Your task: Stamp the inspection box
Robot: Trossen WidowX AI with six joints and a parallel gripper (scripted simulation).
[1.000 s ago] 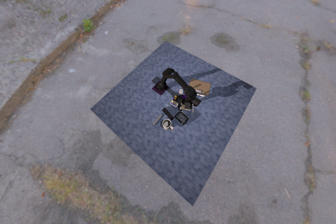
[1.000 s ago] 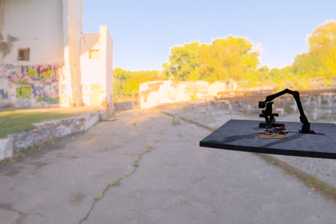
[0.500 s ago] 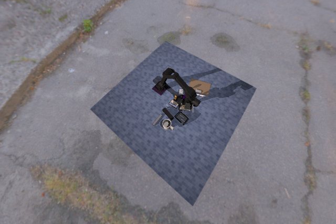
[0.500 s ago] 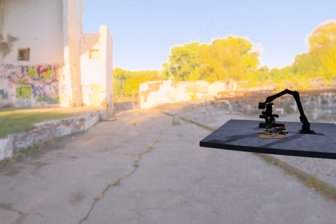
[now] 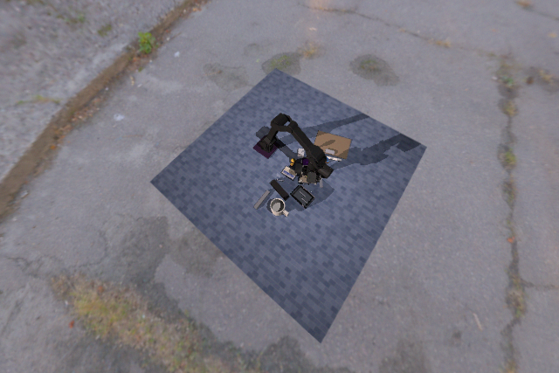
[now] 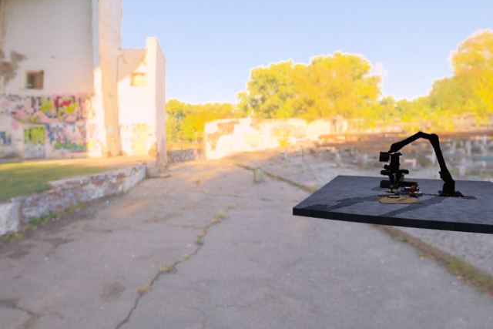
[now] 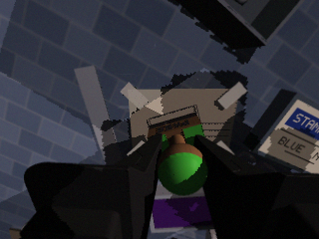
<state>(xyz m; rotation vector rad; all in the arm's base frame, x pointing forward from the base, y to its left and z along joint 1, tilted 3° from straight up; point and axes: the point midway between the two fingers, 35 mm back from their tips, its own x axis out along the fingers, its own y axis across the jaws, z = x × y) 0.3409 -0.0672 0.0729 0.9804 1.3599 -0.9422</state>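
The cream card is 4 cm below my gripper tip and 1 cm behind it. Round my gripper tip: grey strip (5 cm to the left, 5 cm ahead, 4 cm below); then dark tray (13 cm to the right, 3 cm below, 2 cm ahead); then ink pad (10 cm to the left, 5 cm behind, 4 cm below).
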